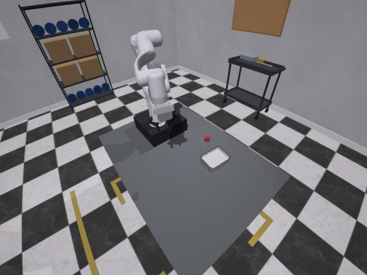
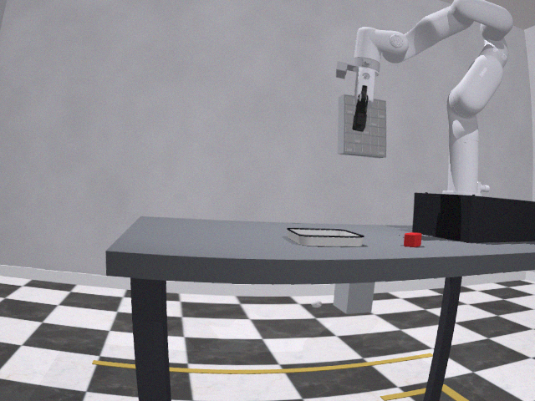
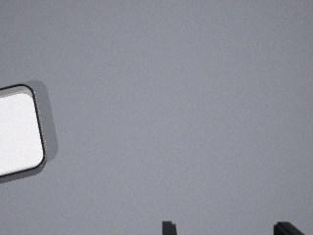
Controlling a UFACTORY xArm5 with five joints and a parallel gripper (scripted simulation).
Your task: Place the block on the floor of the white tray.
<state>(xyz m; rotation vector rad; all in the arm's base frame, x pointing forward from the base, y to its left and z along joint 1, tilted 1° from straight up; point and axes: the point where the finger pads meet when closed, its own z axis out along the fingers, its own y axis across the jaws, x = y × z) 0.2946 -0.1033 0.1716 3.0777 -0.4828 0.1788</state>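
Now: the red block 34 cm to the left of my hand and 27 cm below it. The rest, counted from my hand: white tray (27 cm below, 25 cm to the left, 17 cm ahead).
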